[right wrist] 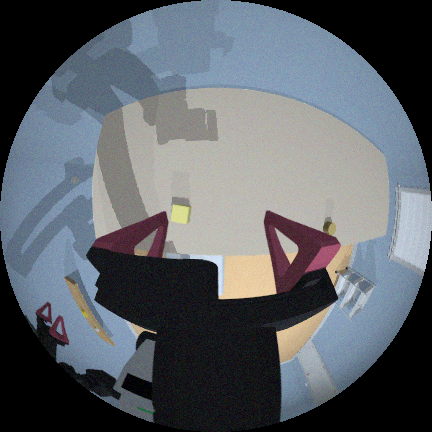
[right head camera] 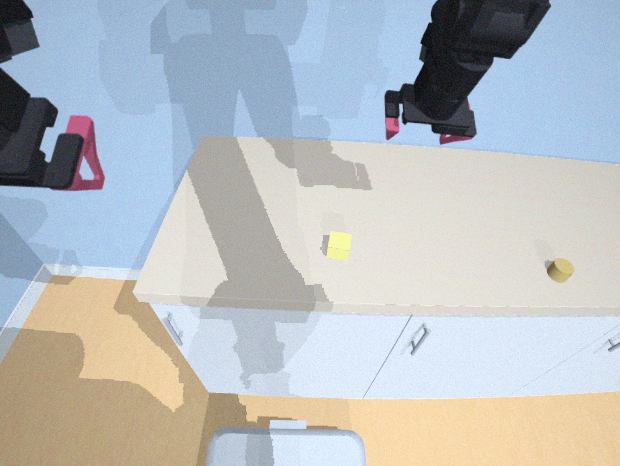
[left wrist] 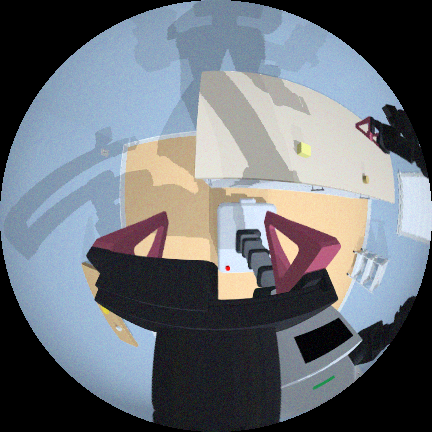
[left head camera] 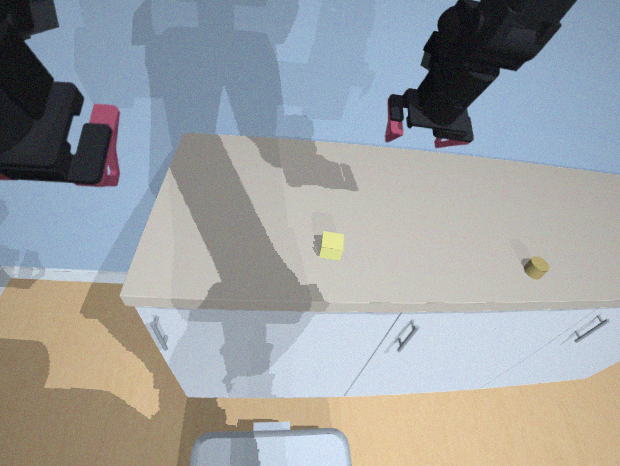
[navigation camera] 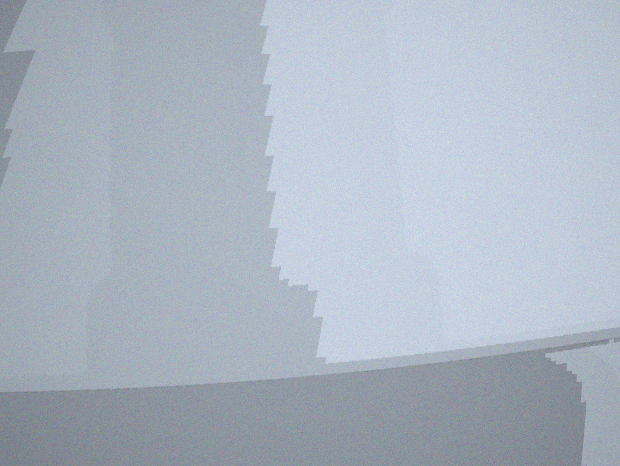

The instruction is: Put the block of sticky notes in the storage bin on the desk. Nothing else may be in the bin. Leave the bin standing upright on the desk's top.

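Frame: origin at the left arm's base, x ahead, y left, z up, level; metres.
Where they show: left gripper, fingertip midpoint: [right head camera: 59, 181] [left wrist: 215, 216] [left head camera: 67, 176]; right gripper, fingertip midpoint: [right wrist: 215, 215] [right head camera: 413, 139] [left wrist: 362, 130] [left head camera: 411, 142].
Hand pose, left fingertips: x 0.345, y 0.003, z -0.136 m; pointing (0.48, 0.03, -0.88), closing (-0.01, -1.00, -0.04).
After its pixels a point has its place.
A yellow block [left head camera: 331, 245] @[x 0.549, y -0.332, z -0.462 m] [right head camera: 339, 245] @[x 0.550, y -0.335, z -0.463 m] [left wrist: 304, 149] @[x 0.558, y -0.329, z -0.462 m] [right wrist: 180, 214] @[x 0.562, y -0.341, z -0.462 m], which looks like the sticky notes, rests on the pale top [left head camera: 426, 215] @[x 0.696, y -0.619, z -0.500 m] [right head camera: 441, 215] @[x 0.694, y -0.615, z -0.500 m] [left wrist: 330, 125] @[x 0.766, y -0.585, z -0.500 m] [right wrist: 275, 150] @[x 0.760, y -0.626, z -0.500 m] of a long white cabinet unit. The storage bin does not show in these views. My left gripper [left head camera: 50, 181] @[x 0.345, y 0.003, z -0.136 m] [left wrist: 215, 216] @[x 0.345, y 0.003, z -0.136 m] is open and empty, raised off the left end of the top; part of it is cut off in the head views. My right gripper [left head camera: 420, 141] @[x 0.592, y -0.443, z -0.221 m] [right head camera: 422, 139] @[x 0.592, y -0.443, z -0.221 m] [right wrist: 215, 215] @[x 0.592, y -0.443, z -0.221 m] is open and empty, above the top and to the right of the block.
A gold cylinder [left head camera: 536, 268] @[x 0.495, y -0.838, z -0.468 m] [right head camera: 560, 270] @[x 0.496, y -0.838, z -0.467 m] [left wrist: 365, 179] @[x 0.503, y -0.837, z -0.470 m] [right wrist: 329, 229] @[x 0.507, y -0.843, z -0.466 m] stands on the top, right of the block. The cabinet front [left head camera: 290, 350] @[x 0.453, y -0.265, z -0.794 m] [right head camera: 300, 350] @[x 0.453, y -0.259, z -0.798 m] [navigation camera: 501, 150] @[x 0.452, y -0.352, z -1.146 m] is close before my base [left head camera: 300, 450] @[x 0.253, y -0.317, z -1.150 m] [right head camera: 320, 445] @[x 0.268, y -0.335, z -1.150 m]. A blue wall [left head camera: 340, 75] @[x 1.061, y -0.391, z -0.290 m] rises behind the top.
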